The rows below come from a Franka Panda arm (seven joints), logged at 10 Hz.
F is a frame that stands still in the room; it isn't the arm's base.
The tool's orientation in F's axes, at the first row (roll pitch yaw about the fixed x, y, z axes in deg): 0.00 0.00 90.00
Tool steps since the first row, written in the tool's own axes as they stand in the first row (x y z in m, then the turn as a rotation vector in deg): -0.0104 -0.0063 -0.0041 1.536 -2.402 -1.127; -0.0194 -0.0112 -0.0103 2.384 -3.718 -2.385; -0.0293 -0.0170 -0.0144 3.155 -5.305 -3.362; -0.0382 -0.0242 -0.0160 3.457 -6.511 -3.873; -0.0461 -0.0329 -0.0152 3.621 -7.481 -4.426; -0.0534 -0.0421 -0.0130 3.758 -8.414 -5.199; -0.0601 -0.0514 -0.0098 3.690 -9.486 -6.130; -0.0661 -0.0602 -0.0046 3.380 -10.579 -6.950; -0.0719 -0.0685 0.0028 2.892 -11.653 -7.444; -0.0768 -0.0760 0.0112 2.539 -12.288 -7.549
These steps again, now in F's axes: 0.0063 -0.0104 -0.0041 2.402 1.536 -1.127; 0.0112 -0.0194 -0.0103 3.718 2.384 -2.385; 0.0170 -0.0293 -0.0144 5.305 3.155 -3.362; 0.0242 -0.0382 -0.0160 6.511 3.457 -3.873; 0.0329 -0.0461 -0.0152 7.481 3.621 -4.426; 0.0421 -0.0534 -0.0130 8.414 3.758 -5.199; 0.0514 -0.0601 -0.0098 9.486 3.690 -6.130; 0.0602 -0.0661 -0.0046 10.579 3.380 -6.950; 0.0685 -0.0719 0.0028 11.653 2.892 -7.444; 0.0760 -0.0768 0.0112 12.288 2.539 -7.549
